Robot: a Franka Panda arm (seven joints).
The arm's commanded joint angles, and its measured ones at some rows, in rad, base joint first. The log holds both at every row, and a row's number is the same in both.
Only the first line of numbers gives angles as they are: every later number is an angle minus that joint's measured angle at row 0.
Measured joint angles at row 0:
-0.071, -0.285, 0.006, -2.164, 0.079, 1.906, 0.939
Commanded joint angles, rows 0 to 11:
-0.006, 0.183, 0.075, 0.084, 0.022, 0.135, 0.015
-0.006, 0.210, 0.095, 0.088, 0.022, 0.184, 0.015
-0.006, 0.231, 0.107, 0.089, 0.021, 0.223, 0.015
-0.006, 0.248, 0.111, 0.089, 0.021, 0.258, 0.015
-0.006, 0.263, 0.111, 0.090, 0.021, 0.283, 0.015
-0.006, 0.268, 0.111, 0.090, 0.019, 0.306, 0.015
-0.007, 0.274, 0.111, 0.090, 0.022, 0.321, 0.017
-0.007, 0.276, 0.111, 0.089, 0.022, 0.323, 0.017
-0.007, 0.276, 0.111, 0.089, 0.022, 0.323, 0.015
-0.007, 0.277, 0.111, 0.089, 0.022, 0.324, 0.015
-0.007, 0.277, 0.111, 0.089, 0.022, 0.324, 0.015
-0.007, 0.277, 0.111, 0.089, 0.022, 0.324, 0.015
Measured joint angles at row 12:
-0.002, 0.276, 0.105, 0.078, 0.010, 0.317, 0.004
